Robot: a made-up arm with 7 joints.
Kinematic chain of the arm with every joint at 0, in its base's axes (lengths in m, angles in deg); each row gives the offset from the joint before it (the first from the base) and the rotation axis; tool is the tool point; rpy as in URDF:
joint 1: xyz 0 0 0.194 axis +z
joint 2: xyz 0 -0.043 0.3 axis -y
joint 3: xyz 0 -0.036 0.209 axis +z
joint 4: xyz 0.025 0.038 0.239 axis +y
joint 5: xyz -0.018 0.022 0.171 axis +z
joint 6: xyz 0 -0.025 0.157 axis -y
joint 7: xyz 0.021 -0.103 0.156 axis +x
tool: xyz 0 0 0 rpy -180 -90 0
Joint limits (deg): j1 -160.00..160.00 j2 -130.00..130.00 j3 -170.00..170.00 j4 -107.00..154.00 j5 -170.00..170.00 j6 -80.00..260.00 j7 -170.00..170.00
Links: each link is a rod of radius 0.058 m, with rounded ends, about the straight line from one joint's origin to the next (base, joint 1, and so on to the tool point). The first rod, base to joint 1, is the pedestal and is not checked.
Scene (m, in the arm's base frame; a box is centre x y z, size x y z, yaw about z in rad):
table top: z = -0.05
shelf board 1: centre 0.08 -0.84 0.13 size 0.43 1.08 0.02 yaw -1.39
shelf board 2: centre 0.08 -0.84 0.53 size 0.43 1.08 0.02 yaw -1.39
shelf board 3: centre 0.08 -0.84 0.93 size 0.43 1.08 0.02 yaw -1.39
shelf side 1: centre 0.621 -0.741 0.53 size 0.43 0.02 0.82 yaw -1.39
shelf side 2: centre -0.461 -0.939 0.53 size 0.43 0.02 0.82 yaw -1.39
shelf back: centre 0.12 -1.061 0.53 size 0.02 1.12 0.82 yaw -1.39
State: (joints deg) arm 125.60 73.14 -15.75 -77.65 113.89 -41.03 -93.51
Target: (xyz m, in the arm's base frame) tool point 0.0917 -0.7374 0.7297
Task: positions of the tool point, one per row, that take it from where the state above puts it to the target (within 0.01 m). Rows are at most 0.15 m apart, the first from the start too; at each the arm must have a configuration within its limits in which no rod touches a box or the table.
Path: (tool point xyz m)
1: 0.1740 -0.5443 0.3502
2: 0.1408 -0.4106 0.3669
3: 0.1332 -0.4455 0.4899
4: 0.0978 -0.4527 0.6148
5: 0.0358 -0.4317 0.7297
6: 0.0707 -0.5392 0.7413
7: 0.0904 -0.6428 0.7412
8: 0.0917 -0.7374 0.7297

